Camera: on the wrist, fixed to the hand. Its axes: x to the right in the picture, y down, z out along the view.
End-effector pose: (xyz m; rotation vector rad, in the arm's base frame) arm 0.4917 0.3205 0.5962 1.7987 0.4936 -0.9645
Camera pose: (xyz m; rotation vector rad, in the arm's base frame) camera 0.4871 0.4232 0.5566 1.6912 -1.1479 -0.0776
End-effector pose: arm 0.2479 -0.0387 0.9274 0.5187 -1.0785 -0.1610
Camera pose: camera 0.3382 -0.0791 0.8789 -0.1276 -1.4410 1.3686
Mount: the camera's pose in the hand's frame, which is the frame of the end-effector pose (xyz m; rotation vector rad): 0.0191 -0.0694 -0.0834 0.3599 -0.1950 1.5405
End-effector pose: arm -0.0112 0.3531 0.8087 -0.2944 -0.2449 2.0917
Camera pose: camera 0.0611 0.4094 0.7475 0.0011 -0.2994 -2.6320
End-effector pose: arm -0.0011 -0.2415 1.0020 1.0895 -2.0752 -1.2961
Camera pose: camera 0.0742 -0.3180 0.9772 -0.6424 -2.3164 -0.2152
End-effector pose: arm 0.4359 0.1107 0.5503 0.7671 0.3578 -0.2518
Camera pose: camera 0.4105 0.1202 0.4435 1.1589 -0.5280 1.0799
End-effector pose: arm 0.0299 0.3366 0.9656 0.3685 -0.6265 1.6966
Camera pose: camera 0.1008 0.4096 0.9235 -0.2486 0.6772 -2.7803
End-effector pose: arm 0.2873 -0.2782 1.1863 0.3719 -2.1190 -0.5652
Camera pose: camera 0.3491 -0.3674 1.2053 -1.1149 -1.9932 0.6976
